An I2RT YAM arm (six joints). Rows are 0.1 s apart.
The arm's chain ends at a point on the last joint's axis. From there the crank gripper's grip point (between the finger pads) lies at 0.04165 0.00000 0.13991 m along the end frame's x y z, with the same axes.
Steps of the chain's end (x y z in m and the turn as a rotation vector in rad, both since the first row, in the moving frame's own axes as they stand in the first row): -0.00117 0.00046 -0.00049 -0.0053 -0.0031 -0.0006; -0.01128 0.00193 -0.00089 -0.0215 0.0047 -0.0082; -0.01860 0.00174 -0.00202 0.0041 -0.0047 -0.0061; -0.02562 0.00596 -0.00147 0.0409 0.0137 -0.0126; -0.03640 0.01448 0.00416 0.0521 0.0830 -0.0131
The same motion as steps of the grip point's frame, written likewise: -0.00160 0.00118 -0.00036 -0.0053 -0.0031 -0.0006; -0.01061 0.00459 -0.00112 -0.0215 0.0047 -0.0082; -0.01926 0.00091 -0.00183 0.0041 -0.0047 -0.0061; -0.02375 -0.00029 -0.00218 0.0409 0.0137 -0.0126; -0.02500 0.00667 0.00002 0.0521 0.0830 -0.0131
